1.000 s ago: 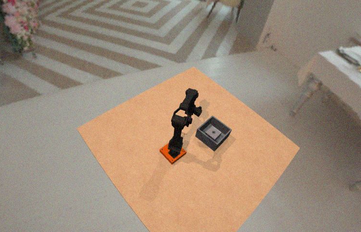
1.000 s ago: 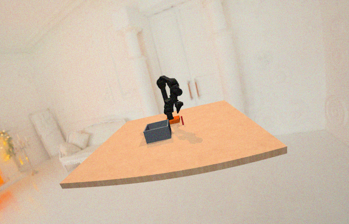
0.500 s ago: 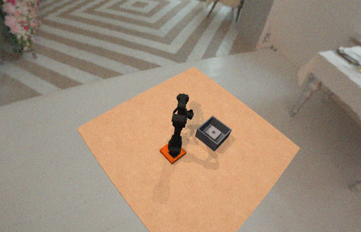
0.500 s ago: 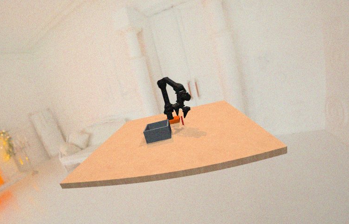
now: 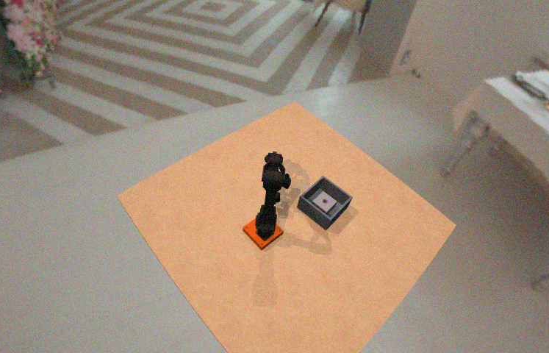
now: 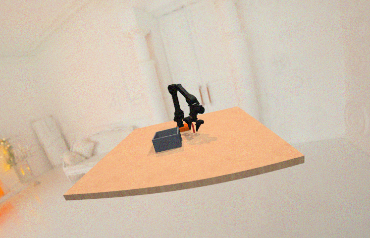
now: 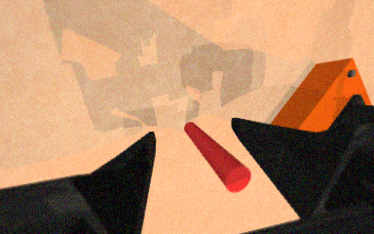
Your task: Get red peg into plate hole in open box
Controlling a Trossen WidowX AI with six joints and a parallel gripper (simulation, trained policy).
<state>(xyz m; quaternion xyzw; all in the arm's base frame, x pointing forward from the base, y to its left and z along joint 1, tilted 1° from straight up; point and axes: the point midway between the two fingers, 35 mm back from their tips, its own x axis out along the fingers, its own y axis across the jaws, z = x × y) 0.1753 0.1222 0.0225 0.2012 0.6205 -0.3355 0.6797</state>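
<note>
Right now the red peg is 2 cm above my gripper tip. From my gripper tip the other things lie so: grey box: 19 cm to the right, 16 cm ahead, 1 cm above; pale plate: 19 cm to the right, 16 cm ahead, 3 cm above.
</note>
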